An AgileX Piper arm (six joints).
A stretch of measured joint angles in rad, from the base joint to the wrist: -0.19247, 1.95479, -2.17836, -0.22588, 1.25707, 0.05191; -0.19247, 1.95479, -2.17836, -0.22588, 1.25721, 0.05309; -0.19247, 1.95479, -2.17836, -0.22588, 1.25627, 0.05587; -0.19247, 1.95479, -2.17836, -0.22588, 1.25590, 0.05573; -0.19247, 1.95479, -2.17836, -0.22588, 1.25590, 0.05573; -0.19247, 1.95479, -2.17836, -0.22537, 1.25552, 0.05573; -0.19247, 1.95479, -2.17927, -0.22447, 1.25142, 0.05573; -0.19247, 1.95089, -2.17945, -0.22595, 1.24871, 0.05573; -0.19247, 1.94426, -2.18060, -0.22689, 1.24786, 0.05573; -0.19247, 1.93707, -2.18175, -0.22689, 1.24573, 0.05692; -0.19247, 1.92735, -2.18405, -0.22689, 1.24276, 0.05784; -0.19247, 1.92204, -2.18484, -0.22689, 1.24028, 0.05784; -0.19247, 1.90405, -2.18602, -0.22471, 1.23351, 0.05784; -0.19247, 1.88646, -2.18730, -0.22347, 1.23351, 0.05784; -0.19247, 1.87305, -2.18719, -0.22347, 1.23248, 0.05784; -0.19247, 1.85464, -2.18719, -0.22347, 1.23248, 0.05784; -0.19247, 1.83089, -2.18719, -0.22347, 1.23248, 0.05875; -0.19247, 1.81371, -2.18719, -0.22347, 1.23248, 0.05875
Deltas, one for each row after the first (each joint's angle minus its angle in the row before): 0.00000, 0.00000, 0.00000, 0.00000, 0.00014, 0.00118; 0.00000, 0.00000, 0.00000, 0.00000, -0.00094, 0.00278; 0.00000, 0.00000, 0.00000, 0.00000, -0.00037, -0.00014; 0.00000, 0.00000, 0.00000, 0.00000, 0.00000, 0.00000; 0.00000, 0.00000, 0.00000, 0.00051, -0.00038, 0.00000; 0.00000, 0.00000, -0.00091, 0.00090, -0.00410, 0.00000; 0.00000, -0.00390, -0.00018, -0.00148, -0.00271, 0.00000; 0.00000, -0.00663, -0.00115, -0.00094, -0.00085, 0.00000; 0.00000, -0.00719, -0.00115, 0.00000, -0.00213, 0.00119; 0.00000, -0.00972, -0.00230, 0.00000, -0.00297, 0.00092; 0.00000, -0.00531, -0.00079, 0.00000, -0.00248, 0.00000; 0.00000, -0.01799, -0.00118, 0.00218, -0.00677, 0.00000; 0.00000, -0.01759, -0.00128, 0.00124, 0.00000, 0.00000; 0.00000, -0.01341, 0.00011, 0.00000, -0.00103, 0.00000; 0.00000, -0.01841, 0.00000, 0.00000, 0.00000, 0.00000; 0.00000, -0.02375, 0.00000, 0.00000, 0.00000, 0.00091; 0.00000, -0.01718, 0.00000, 0.00000, 0.00000, 0.00000
